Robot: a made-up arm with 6 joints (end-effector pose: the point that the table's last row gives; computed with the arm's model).
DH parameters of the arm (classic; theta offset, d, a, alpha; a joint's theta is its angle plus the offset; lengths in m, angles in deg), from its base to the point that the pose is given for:
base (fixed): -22.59 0 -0.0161 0
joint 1: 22.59 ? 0.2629 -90
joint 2: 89.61 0 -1.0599 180
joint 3: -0.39 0.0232 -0.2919 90
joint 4: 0 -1.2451 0.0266 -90
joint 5: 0 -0.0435 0.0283 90
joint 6: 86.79 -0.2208 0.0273 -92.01
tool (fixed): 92.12 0.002 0 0
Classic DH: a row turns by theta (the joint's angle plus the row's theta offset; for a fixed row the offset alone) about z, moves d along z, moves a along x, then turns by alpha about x.
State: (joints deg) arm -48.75 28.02 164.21 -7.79 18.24 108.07
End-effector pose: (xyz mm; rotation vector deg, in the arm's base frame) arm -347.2 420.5 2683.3 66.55 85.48 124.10
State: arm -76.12 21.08 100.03 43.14 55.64 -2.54
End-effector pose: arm 193.5 -487.3 3413.9 -122.76 -68.35 -40.55
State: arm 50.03 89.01 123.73 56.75 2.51 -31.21
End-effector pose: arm 1567.9 1798.5 2042.2 -6.53 -41.16 44.51
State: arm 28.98 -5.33 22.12 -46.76 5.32 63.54
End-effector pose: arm 1133.2 648.4 2984.9 -5.23 -30.70 22.66
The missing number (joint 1, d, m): 0.9811
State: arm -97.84 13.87 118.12 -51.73 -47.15 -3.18
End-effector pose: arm 134.0 -16.1 3300.1 -24.96 -43.51 -34.23
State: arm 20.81 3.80 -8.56 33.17 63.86 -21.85
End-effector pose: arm 1601.9 702.6 2146.7 2.58 -43.04 52.91
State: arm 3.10 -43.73 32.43 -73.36 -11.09 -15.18
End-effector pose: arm -416.0 65.4 3221.5 70.85 -46.15 68.53
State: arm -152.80 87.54 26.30 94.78 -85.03 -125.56
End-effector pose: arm -2034.8 -719.0 92.1 -17.85 -21.83 123.90
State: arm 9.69 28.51 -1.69 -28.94 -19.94 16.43
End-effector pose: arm 2056.5 411.1 1356.8 13.99 51.80 14.22
